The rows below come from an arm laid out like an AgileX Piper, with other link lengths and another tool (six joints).
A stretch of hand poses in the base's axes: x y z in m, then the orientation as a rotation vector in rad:
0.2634 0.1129 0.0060 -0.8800 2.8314 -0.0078
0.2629 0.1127 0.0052 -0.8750 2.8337 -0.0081
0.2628 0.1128 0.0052 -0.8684 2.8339 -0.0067
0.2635 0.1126 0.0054 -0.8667 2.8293 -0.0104
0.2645 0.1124 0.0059 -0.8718 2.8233 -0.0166
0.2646 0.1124 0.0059 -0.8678 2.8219 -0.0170
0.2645 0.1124 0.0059 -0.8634 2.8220 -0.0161
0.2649 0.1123 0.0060 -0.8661 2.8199 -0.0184
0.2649 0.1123 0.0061 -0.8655 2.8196 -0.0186
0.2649 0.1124 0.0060 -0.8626 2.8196 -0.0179
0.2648 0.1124 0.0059 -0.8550 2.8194 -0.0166
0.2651 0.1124 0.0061 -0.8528 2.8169 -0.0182
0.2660 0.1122 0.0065 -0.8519 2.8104 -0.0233
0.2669 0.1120 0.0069 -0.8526 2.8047 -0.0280
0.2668 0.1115 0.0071 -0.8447 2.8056 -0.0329
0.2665 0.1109 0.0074 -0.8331 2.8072 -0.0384
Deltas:
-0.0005 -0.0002 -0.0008 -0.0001 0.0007 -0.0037
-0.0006 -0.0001 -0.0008 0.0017 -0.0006 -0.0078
0.0001 -0.0003 -0.0006 0.0008 -0.0060 -0.0082
0.0011 -0.0005 -0.0001 -0.0023 -0.0113 -0.0041
0.0012 -0.0005 -0.0001 -0.0017 -0.0138 -0.0064
0.0011 -0.0005 -0.0001 -0.0005 -0.0147 -0.0092
0.0015 -0.0006 0.0000 -0.0018 -0.0163 -0.0072
0.0015 -0.0006 0.0001 -0.0018 -0.0168 -0.0076
0.0015 -0.0005 0.0000 -0.0009 -0.0174 -0.0094
0.0014 -0.0005 -0.0001 0.0011 -0.0194 -0.0141
0.0017 -0.0005 0.0001 0.0010 -0.0226 -0.0152
0.0026 -0.0007 0.0005 -0.0005 -0.0298 -0.0148
0.0035 -0.0009 0.0009 -0.0021 -0.0357 -0.0135
0.0034 -0.0014 0.0011 -0.0044 -0.0379 -0.0190
0.0031 -0.0020 0.0014 -0.0068 -0.0405 -0.0272

